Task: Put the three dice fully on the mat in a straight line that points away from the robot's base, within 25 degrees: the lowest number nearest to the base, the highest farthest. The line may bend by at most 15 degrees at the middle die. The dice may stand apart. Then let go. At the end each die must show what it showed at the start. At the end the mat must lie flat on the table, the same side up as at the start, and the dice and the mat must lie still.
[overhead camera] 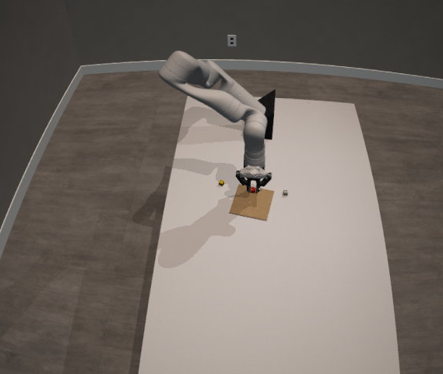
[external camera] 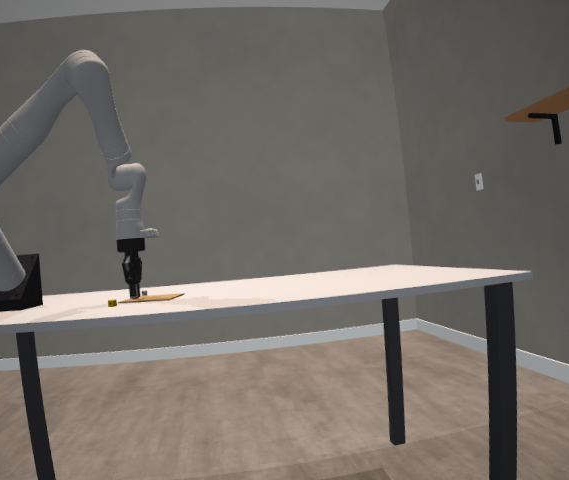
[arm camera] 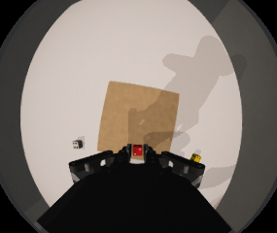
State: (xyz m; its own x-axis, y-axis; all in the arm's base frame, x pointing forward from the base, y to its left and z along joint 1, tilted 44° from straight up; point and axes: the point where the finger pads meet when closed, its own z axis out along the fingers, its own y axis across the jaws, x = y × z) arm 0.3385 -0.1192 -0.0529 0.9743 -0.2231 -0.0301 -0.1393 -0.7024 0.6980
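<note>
Right now the red die is 1 cm below my hand. Also, from my hand: yellow die 12 cm to the right, 5 cm behind, 2 cm below; square mat 5 cm ahead, 2 cm below, 1 cm to the right; white die 12 cm to the left, 2 cm below, 2 cm ahead.
</note>
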